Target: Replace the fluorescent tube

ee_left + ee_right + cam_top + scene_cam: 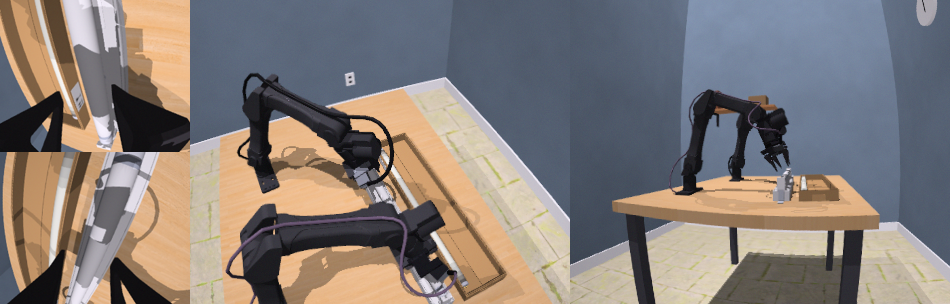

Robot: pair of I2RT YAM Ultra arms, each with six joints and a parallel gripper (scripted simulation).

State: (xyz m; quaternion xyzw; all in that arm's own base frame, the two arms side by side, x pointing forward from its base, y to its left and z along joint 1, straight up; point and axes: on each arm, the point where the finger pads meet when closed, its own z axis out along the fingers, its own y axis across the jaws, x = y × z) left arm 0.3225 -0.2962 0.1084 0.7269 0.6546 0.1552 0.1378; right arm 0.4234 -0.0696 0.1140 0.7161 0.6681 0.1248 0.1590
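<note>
Right now the LED tube is 18 cm to the left of my right hand, 5 cm below it and 2 cm behind it. From my right hand the other things lie so: light fixture (18 cm to the left, 6 cm below, 2 cm behind); old fluorescent tube (20 cm to the left, 9 cm below, 6 cm ahead); lampholder (12 cm to the right, 5 cm below, 2 cm ahead).
The LED tube lies 140 mm to the right of my left hand, 40 mm below it and 30 mm ahead of it. The rest, counted from my left hand: light fixture 140 mm to the right, 50 mm below, 30 mm ahead; old fluorescent tube 120 mm to the right, 120 mm ahead, 90 mm below; brown carton 170 mm ahead, 110 mm to the right, 90 mm below.
</note>
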